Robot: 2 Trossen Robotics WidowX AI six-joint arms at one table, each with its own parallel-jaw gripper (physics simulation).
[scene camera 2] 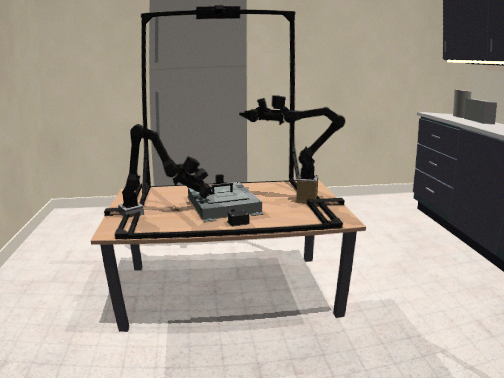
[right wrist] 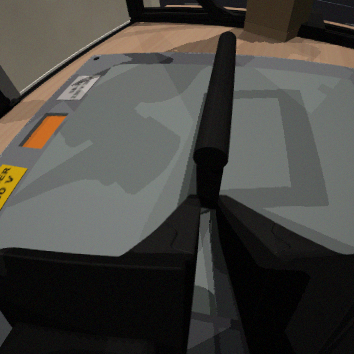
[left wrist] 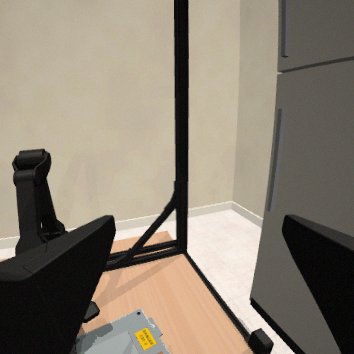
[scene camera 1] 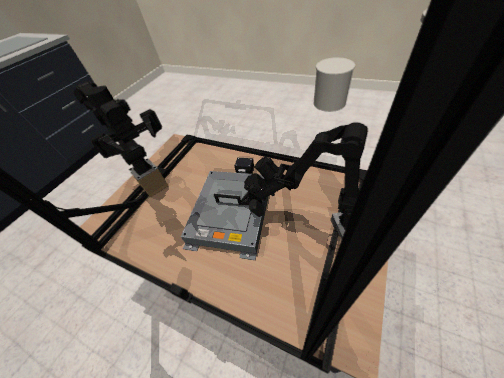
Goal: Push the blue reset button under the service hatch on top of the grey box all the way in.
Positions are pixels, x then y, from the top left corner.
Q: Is my left gripper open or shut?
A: Open.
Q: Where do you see a service hatch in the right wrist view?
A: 147, 135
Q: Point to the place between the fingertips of my right gripper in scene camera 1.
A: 241, 202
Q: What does my left gripper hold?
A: Nothing.
